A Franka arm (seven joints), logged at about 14 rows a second.
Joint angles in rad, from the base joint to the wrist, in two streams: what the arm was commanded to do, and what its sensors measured. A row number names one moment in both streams.
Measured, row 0: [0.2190 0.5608 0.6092 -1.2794 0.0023 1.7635 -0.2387]
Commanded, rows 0 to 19: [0.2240 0.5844 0.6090 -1.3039 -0.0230 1.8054 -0.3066]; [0.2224 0.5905 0.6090 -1.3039 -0.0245 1.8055 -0.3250]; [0.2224 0.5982 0.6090 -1.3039 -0.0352 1.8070 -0.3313]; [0.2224 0.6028 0.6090 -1.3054 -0.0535 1.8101 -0.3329]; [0.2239 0.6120 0.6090 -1.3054 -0.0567 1.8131 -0.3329]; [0.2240 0.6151 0.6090 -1.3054 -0.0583 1.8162 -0.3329]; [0.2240 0.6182 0.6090 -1.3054 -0.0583 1.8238 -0.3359]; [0.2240 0.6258 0.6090 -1.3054 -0.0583 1.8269 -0.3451]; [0.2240 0.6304 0.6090 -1.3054 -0.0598 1.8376 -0.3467]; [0.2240 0.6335 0.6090 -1.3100 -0.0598 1.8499 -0.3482]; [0.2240 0.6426 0.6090 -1.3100 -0.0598 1.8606 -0.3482]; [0.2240 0.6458 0.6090 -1.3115 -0.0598 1.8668 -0.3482]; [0.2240 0.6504 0.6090 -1.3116 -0.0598 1.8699 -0.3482]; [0.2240 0.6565 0.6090 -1.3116 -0.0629 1.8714 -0.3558]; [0.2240 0.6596 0.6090 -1.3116 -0.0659 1.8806 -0.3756]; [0.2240 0.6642 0.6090 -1.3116 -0.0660 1.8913 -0.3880]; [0.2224 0.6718 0.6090 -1.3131 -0.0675 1.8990 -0.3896]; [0.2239 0.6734 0.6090 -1.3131 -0.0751 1.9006 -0.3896]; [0.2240 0.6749 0.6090 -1.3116 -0.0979 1.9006 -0.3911]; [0.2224 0.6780 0.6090 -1.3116 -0.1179 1.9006 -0.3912]
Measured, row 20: [0.2237 0.6609 0.6098 -1.3196 -0.0628 1.8807 -0.3683]
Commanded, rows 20 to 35: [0.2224 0.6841 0.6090 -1.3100 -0.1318 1.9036 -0.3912]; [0.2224 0.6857 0.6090 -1.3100 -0.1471 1.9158 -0.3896]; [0.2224 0.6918 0.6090 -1.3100 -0.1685 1.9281 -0.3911]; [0.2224 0.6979 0.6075 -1.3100 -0.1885 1.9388 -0.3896]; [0.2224 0.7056 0.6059 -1.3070 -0.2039 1.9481 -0.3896]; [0.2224 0.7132 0.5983 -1.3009 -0.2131 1.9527 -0.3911]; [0.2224 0.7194 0.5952 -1.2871 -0.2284 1.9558 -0.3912]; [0.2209 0.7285 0.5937 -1.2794 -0.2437 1.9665 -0.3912]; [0.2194 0.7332 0.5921 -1.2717 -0.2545 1.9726 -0.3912]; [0.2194 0.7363 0.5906 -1.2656 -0.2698 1.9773 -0.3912]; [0.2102 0.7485 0.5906 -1.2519 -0.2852 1.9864 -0.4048]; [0.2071 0.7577 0.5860 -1.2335 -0.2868 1.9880 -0.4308]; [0.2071 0.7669 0.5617 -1.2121 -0.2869 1.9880 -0.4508]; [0.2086 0.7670 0.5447 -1.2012 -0.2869 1.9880 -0.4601]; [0.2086 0.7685 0.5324 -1.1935 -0.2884 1.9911 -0.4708]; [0.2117 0.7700 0.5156 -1.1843 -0.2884 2.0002 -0.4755]
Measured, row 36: [0.2008 0.7273 0.5447 -1.2302 -0.2453 1.9878 -0.4350]
